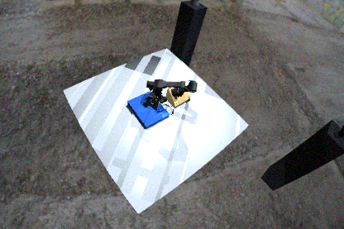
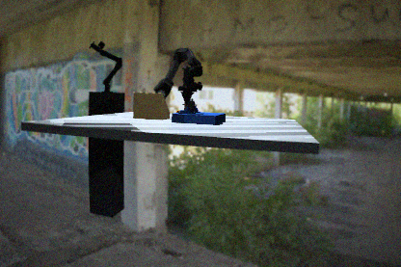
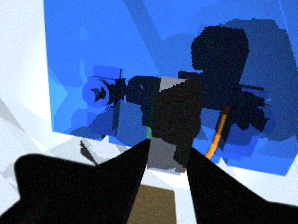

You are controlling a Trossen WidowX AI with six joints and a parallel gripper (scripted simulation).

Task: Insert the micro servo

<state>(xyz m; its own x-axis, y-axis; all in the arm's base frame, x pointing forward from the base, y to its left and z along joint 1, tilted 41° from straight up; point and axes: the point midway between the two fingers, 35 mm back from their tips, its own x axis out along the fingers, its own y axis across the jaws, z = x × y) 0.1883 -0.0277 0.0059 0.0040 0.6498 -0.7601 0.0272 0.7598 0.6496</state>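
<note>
Now: gripper tip 12 cm short of the blue deck and 7 cm above it.
</note>
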